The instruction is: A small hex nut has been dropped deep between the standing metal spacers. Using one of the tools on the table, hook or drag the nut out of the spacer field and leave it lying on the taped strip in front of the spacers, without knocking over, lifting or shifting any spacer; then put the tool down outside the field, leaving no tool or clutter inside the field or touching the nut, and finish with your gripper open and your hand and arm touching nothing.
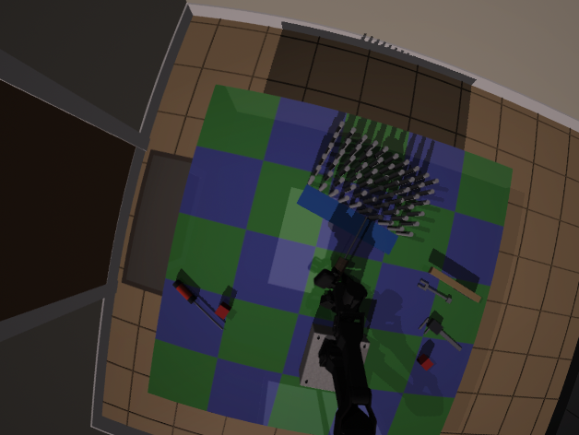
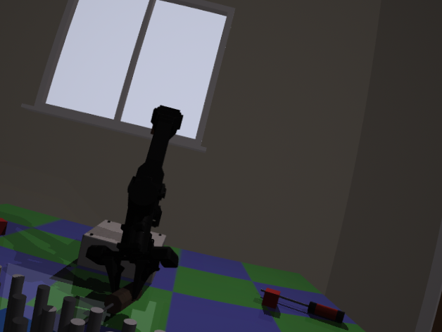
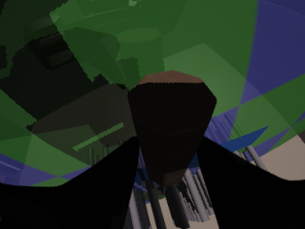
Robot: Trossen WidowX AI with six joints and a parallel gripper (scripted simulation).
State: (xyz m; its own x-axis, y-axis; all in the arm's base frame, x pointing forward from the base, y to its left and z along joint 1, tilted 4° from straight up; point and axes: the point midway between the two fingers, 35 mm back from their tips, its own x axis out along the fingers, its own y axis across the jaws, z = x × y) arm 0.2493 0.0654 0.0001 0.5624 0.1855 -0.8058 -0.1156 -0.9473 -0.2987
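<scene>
My gripper tip is 18 cm short of the blue taped strip, 4 cm above it and 2 cm to the right of it.
</scene>
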